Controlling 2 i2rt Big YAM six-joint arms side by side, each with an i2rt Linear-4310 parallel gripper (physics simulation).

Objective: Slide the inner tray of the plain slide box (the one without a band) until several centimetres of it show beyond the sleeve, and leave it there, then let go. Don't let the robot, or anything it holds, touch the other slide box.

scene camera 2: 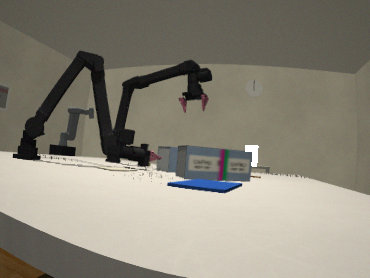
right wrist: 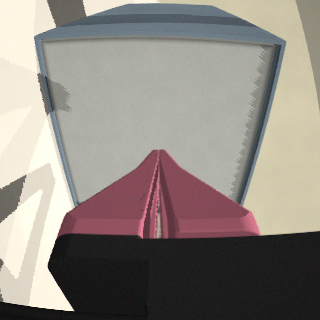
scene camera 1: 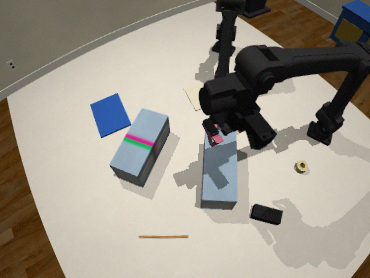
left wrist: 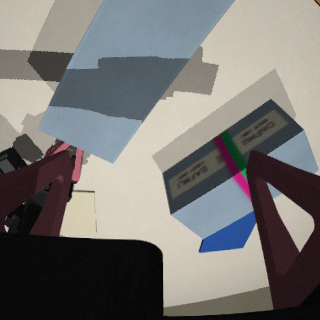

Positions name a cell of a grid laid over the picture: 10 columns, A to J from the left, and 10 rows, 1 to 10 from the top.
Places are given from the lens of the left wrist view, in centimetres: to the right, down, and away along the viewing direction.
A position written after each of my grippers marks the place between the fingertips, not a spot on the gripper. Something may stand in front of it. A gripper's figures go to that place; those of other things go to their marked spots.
my left gripper (left wrist: E5): 0, 0, 13
blue sheet (left wrist: H8): 23, 22, 72
pale blue sleeve (left wrist: D3): -4, -11, 28
cream sheet (left wrist: C7): -19, 14, 59
The marked spots on the pale blue sleeve and the cream sheet are 42 cm apart.
